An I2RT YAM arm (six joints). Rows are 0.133 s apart.
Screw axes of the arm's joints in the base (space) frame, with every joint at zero. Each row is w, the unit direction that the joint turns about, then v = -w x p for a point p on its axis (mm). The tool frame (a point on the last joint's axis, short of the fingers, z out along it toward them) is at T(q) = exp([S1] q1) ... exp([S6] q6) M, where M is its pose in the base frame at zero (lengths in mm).
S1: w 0 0 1 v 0 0 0
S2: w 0 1 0 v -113.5 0 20
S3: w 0 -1 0 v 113.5 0 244
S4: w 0 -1 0 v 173.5 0 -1
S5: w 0 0 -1 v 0 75 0
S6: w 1 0 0 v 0 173.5 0
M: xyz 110.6 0 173.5 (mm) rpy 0 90 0 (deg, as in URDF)
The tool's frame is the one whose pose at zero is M.
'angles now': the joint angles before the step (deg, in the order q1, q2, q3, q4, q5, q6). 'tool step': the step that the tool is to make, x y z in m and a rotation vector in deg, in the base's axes. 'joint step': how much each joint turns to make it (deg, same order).
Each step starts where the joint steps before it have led.
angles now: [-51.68, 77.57, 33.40, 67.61, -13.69, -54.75]
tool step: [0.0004, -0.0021, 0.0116, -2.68, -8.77, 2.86]
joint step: [-0.23, 3.01, 1.39, 10.66, -0.28, 6.25]
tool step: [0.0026, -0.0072, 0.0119, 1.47, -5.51, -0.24]
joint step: [-0.11, 1.51, 3.01, 1.69, 3.05, 4.37]
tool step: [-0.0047, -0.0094, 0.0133, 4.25, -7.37, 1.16]
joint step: [-1.50, 0.43, 2.80, 0.10, 2.95, 8.46]
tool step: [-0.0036, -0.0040, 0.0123, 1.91, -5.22, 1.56]
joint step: [-0.84, -0.20, 2.10, -0.06, 1.52, 5.70]
